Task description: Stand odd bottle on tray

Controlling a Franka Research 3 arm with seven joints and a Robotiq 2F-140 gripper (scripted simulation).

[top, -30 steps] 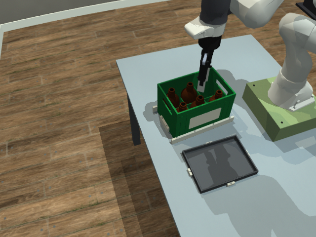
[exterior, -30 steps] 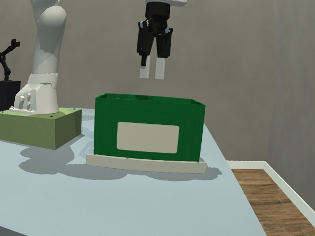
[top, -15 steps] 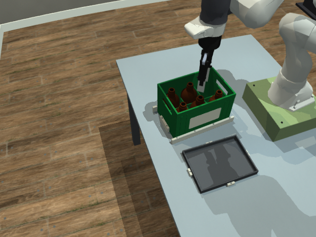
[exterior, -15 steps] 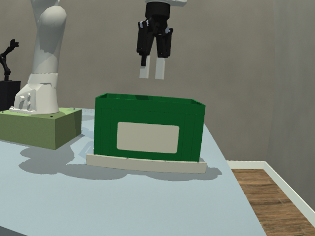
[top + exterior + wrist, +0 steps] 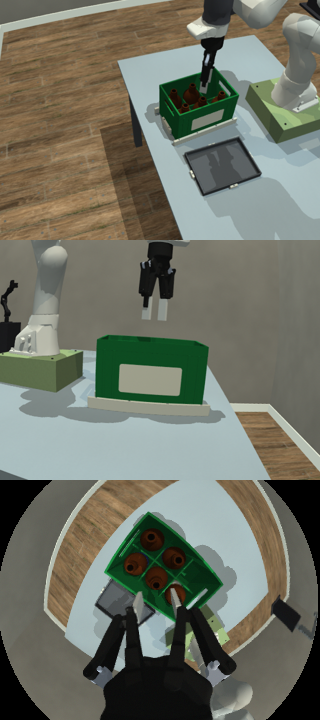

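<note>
My hand is 17 cm above the green crate and 4 cm to the left of it. The rest, counted from my hand: dark tray: 25 cm below, 23 cm to the left, 2 cm behind; then bottle: 17 cm below, 8 cm to the right, 1 cm ahead.
</note>
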